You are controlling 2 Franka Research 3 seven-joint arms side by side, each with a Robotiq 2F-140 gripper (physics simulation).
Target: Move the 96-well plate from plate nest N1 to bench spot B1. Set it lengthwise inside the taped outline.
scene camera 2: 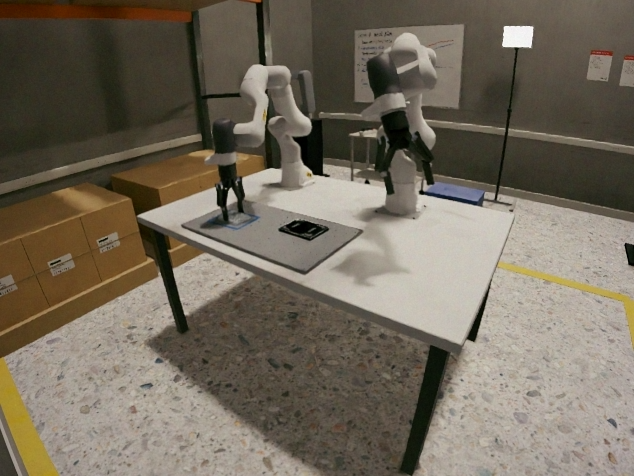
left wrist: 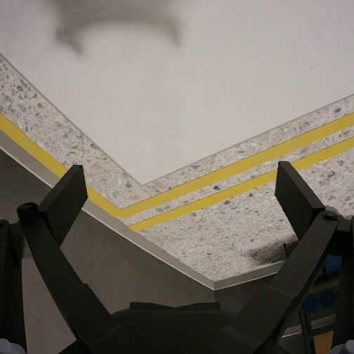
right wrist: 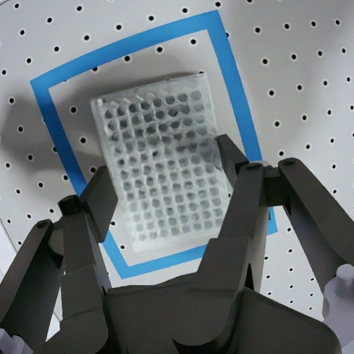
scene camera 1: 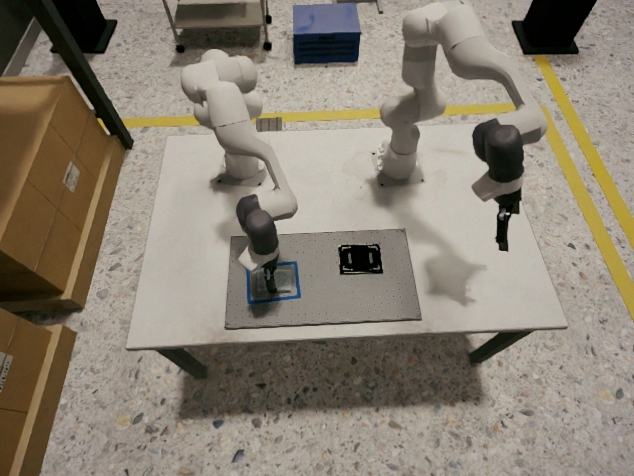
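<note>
The clear 96-well plate [scene camera 1: 285, 280] [right wrist: 165, 165] is between the fingers of my right gripper [scene camera 1: 271, 286] [scene camera 2: 233, 215] [right wrist: 165, 166], which is shut on its long sides. It is within the blue taped outline [scene camera 1: 298, 286] [scene camera 2: 247, 223] [right wrist: 234, 90] as seen from above, lengthwise along it and slightly turned against the tape. Whether its underside touches the board cannot be told. The black plate nest [scene camera 1: 344, 259] [scene camera 2: 307, 236] is empty. My left gripper [scene camera 1: 502, 244] [scene camera 2: 410, 187] [left wrist: 179, 179] is open and empty, high above the picture-right side of the table.
The grey perforated board [scene camera 1: 327, 312] [scene camera 2: 307, 263] bears the nest and the outline on the white table [scene camera 1: 476, 317] [scene camera 2: 425, 297]. Cardboard boxes [scene camera 1: 40, 204] [scene camera 2: 56, 235] stand beyond the table at the picture's left. A blue drawer box [scene camera 1: 326, 30] [scene camera 2: 455, 194] stands on the floor behind.
</note>
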